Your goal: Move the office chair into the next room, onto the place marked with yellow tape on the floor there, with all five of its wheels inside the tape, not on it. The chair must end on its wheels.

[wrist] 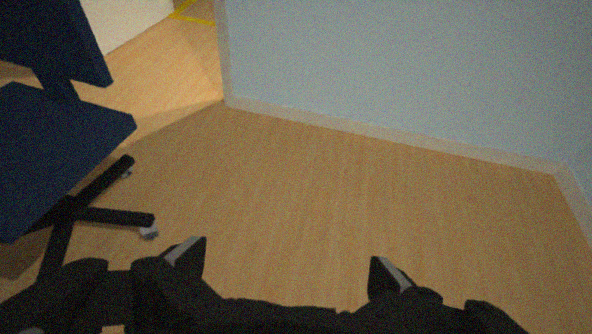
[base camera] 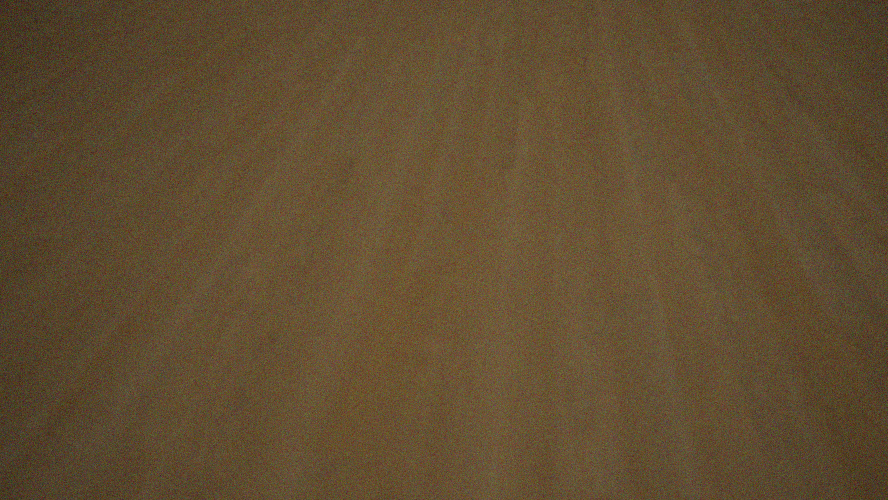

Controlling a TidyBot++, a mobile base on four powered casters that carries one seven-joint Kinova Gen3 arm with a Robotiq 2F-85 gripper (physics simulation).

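Frame: origin at the arm's base, x left, y down, z back, level; metres.
Seen in the pictures: gripper, fingertip midpoint: [wrist: 287,264].
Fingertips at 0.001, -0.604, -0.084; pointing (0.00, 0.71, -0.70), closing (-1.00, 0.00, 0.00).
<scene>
A point is followed by its place in that frame, as x, y, z.
The office chair [wrist: 60,135] {0.724, -0.073, -0.655} stands upright at the left edge of the wrist view, partly cut off. Its dark blue seat and part of the backrest show above a black star base, with two grey wheels in sight; its other wheels are hidden or out of view. Yellow tape [wrist: 195,20] {0.998, 0.396, -2.671} shows in part on the floor beyond the doorway, at the top of the wrist view. My gripper [wrist: 287,264] {0.001, -0.604, -0.084} is open, with no object between its fingers, to the right of the chair and apart from it. The chair does not show in the base camera view.
A blue-grey wall [wrist: 400,70] {-0.474, -0.039, -1.392} with a pale skirting board [wrist: 380,132] {-0.491, 0.349, -1.376} runs from the doorway edge to a corner at the right. A white surface [wrist: 127,20] {1.333, 0.257, -2.202} stands behind the chair, at the opening. Wooden floor [base camera: 434,248] {0.018, 0.397, -0.467} [wrist: 325,200] {-0.177, 0.396, -0.873} fills the base view.
</scene>
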